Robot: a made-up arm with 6 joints.
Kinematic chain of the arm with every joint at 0, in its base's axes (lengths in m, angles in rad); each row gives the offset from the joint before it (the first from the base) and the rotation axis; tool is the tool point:
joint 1: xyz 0 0 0.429 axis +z
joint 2: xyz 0 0 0 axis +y
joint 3: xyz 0 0 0.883 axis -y
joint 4: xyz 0 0 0 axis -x
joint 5: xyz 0.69 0 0 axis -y
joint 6: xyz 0 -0.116 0 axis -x
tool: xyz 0 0 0
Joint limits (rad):
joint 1: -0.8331..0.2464
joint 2: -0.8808..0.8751
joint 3: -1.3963..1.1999
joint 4: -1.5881..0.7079
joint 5: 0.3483..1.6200
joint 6: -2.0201..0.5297
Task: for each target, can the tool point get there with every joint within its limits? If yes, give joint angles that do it. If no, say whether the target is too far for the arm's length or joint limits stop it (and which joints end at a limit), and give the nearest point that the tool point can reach.
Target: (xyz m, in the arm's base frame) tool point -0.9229 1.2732 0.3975
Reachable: no: joint limits stop it (at a limit: joint 1, joint 2, joint 3, joint 4) | nearest point -0.7940 0.7426 1.5565 | short by 1.281 m
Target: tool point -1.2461 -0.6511 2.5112
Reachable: no: too far | nearest point -0.8109 -0.2948 1.7362 | short by 0.958 m
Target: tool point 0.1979 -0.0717 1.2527
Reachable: yes | joints 0.0059 -0.5916 -0.3308 -0.8912 0.6149 -0.5152
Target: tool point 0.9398 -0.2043 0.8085
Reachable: yes | joints -0.0984 0.4680 -0.2136 0.2943 1.2039 -0.8177
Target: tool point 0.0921 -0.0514 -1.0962
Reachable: no: joint limits stop it (at a limit: joint 2) | nearest point 0.4306 -0.2403 0.3201 | short by 1.468 m
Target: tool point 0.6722 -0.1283 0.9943
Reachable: yes | joints -0.0199 0.0689 -0.3832 -0.1362 0.5424 -1.3294
